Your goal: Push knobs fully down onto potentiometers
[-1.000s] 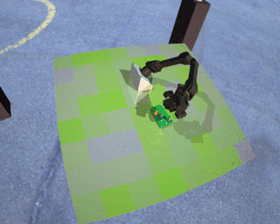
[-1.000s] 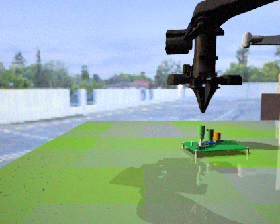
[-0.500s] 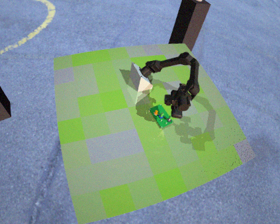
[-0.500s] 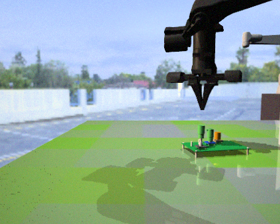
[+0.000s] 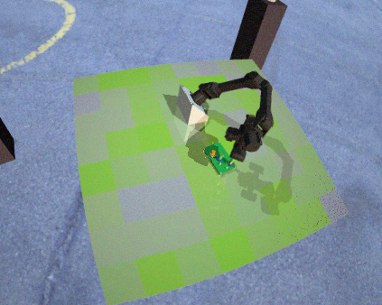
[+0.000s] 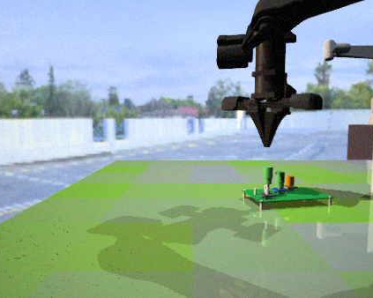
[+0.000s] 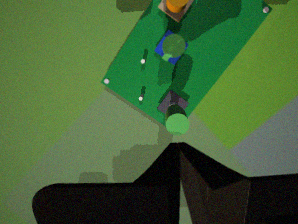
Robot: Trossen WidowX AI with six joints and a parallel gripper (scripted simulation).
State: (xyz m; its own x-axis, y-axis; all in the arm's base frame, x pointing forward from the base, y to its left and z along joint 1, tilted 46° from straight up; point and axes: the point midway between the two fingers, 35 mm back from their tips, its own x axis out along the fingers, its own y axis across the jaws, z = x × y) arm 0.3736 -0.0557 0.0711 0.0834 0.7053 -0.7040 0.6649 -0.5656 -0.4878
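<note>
The green knob lies 7 cm below my gripper tip, 5 cm behind it and 4 cm to the right of it.
</note>
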